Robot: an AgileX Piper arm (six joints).
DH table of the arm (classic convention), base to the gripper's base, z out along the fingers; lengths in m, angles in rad. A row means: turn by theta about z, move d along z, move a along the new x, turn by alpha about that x. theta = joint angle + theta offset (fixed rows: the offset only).
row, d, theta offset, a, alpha
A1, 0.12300, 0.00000, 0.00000, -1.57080
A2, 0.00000, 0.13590, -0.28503, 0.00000
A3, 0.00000, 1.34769, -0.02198, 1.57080
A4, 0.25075, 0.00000, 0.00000, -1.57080
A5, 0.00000, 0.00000, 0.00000, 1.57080
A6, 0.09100, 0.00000, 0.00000, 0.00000
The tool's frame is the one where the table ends.
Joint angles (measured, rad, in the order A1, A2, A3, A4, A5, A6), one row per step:
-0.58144, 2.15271, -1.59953, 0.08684, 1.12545, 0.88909
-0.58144, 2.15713, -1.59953, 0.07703, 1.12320, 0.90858
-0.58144, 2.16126, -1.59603, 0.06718, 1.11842, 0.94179
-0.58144, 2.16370, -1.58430, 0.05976, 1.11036, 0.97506
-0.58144, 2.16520, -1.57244, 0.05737, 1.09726, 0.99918
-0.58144, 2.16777, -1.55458, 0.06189, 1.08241, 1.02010
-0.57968, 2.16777, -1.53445, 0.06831, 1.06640, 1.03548
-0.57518, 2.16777, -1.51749, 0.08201, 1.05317, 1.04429
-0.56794, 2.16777, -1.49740, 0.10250, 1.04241, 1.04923
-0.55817, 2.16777, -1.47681, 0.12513, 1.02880, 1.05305
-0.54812, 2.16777, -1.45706, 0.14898, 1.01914, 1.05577
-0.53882, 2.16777, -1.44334, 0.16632, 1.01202, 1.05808
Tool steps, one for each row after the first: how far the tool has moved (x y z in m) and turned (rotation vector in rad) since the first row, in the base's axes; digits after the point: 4 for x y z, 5 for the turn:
-0.0002, -0.0008, -0.0019, -0.00573, 0.00809, -0.01517
-0.0007, -0.0015, -0.0045, -0.01103, 0.01765, -0.04410
-0.0023, -0.0012, -0.0083, -0.01306, 0.02872, -0.07426
-0.0033, -0.0008, -0.0117, -0.01467, 0.03186, -0.09787
-0.0049, 0.0006, -0.0168, -0.00848, 0.03641, -0.12162
-0.0063, 0.0030, -0.0213, -0.00185, 0.03868, -0.13925
-0.0066, 0.0067, -0.0251, 0.00991, 0.03726, -0.15137
-0.0069, 0.0122, -0.0294, 0.02921, 0.03799, -0.16063
-0.0065, 0.0186, -0.0337, 0.04851, 0.03626, -0.16818
-0.0063, 0.0254, -0.0378, 0.06998, 0.03705, -0.17524
-0.0057, 0.0308, -0.0405, 0.08500, 0.03739, -0.17906

